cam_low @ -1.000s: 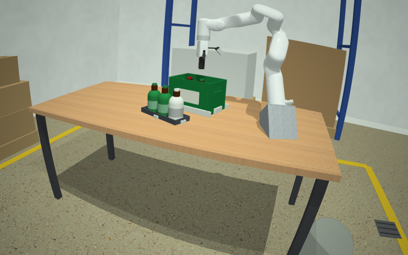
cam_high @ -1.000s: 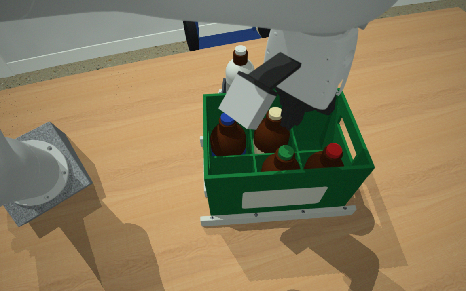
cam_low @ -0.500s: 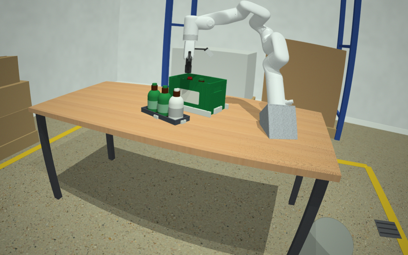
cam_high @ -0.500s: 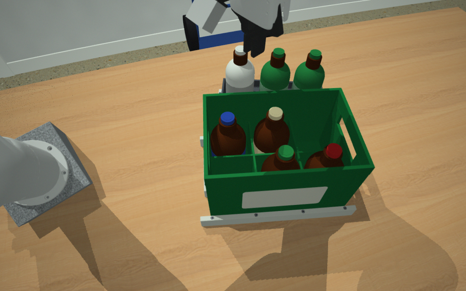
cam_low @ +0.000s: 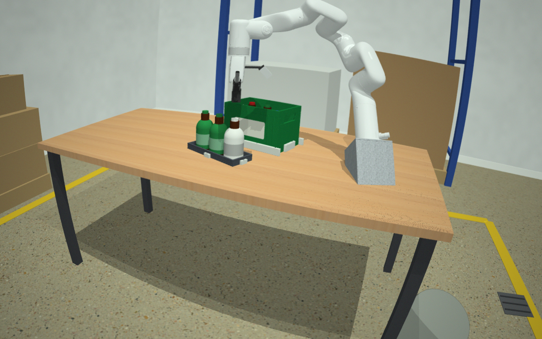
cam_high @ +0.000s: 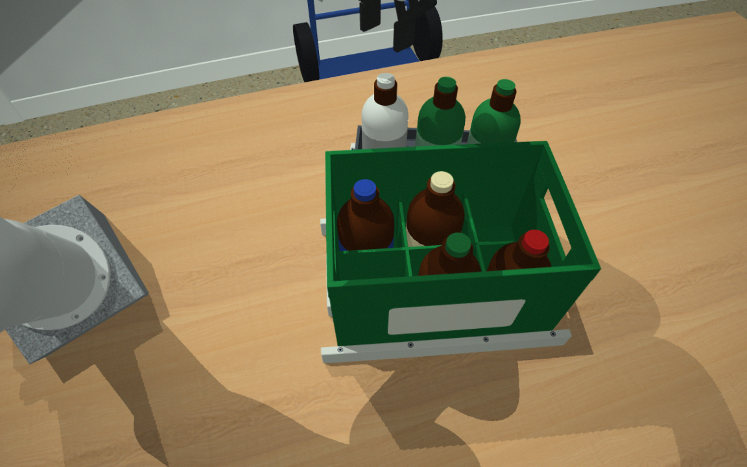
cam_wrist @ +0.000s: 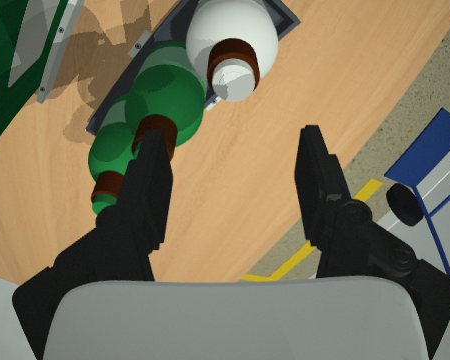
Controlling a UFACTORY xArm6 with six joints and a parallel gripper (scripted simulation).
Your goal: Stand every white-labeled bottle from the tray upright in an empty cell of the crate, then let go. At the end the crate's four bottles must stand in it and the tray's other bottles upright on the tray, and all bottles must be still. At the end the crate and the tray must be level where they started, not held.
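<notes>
The white-labeled bottle is 160 mm below my hand. Also, from my hand: green bottle: 160 mm below, 90 mm ahead, 20 mm to the right; then brown bottle: 200 mm to the right, 150 mm below, 70 mm behind; then dark tray: 230 mm below, 90 mm ahead, 20 mm to the right.
</notes>
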